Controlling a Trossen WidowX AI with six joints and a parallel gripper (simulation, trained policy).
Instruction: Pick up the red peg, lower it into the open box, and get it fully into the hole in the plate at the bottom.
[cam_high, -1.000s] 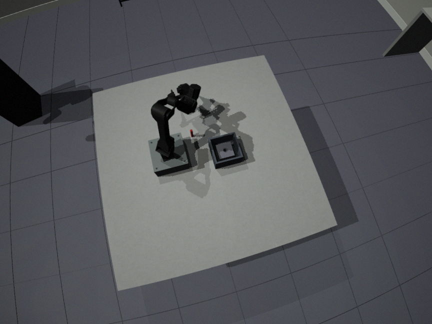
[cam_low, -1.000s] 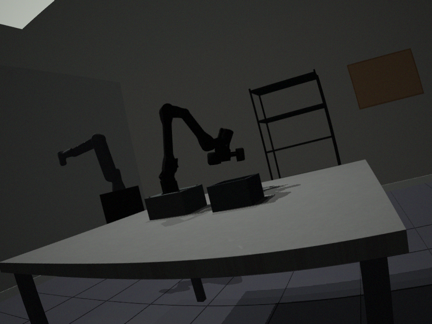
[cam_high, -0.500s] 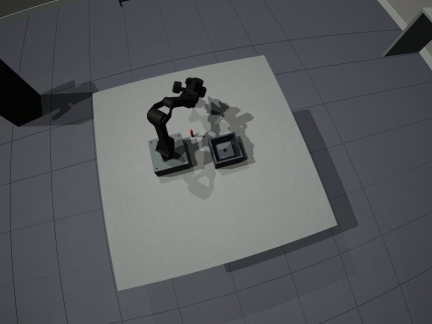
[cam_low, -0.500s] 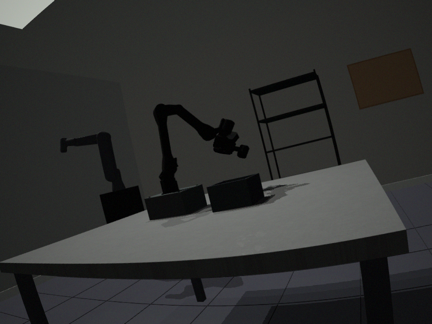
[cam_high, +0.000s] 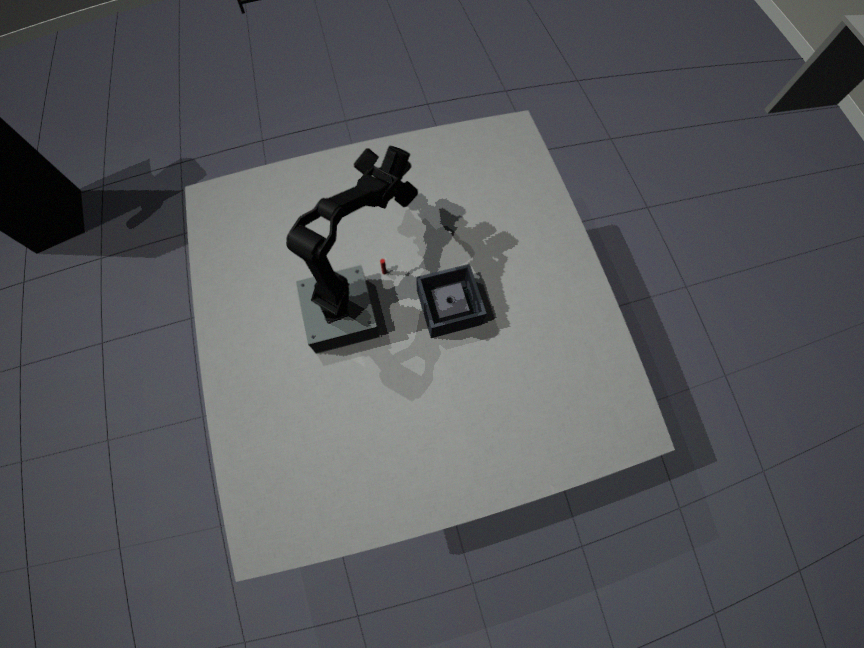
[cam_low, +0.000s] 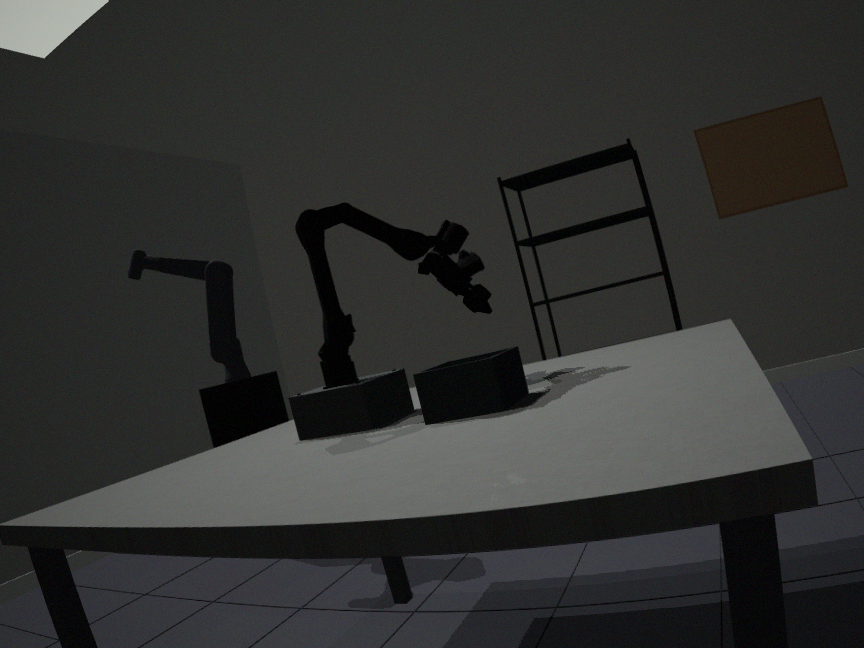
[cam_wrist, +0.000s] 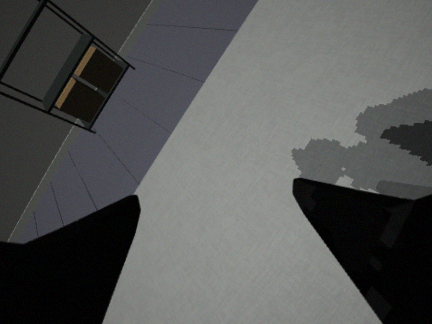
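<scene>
The red peg lies 100 mm behind my gripper tip, 210 mm to the right of it and 160 mm below it. Also, from my gripper tip: dark box 30 mm ahead, 390 mm to the right, 170 mm below.
</scene>
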